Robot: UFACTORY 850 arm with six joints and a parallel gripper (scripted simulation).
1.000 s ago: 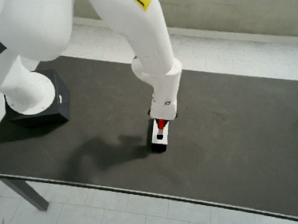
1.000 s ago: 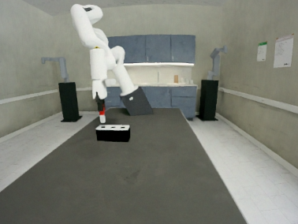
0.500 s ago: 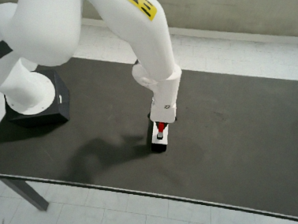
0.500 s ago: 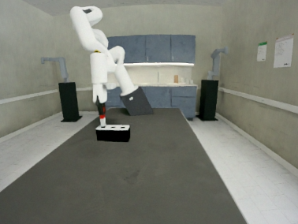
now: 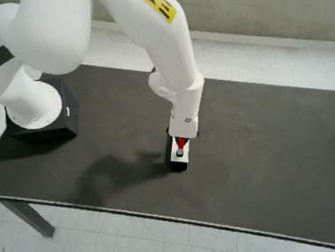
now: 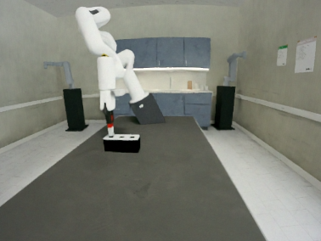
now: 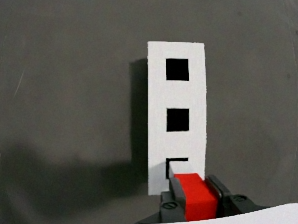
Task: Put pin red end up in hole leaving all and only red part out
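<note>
Right now my hand is 1 cm above the pin. From my hand the other things lie so: block: 6 cm to the left, 14 cm below.
</note>
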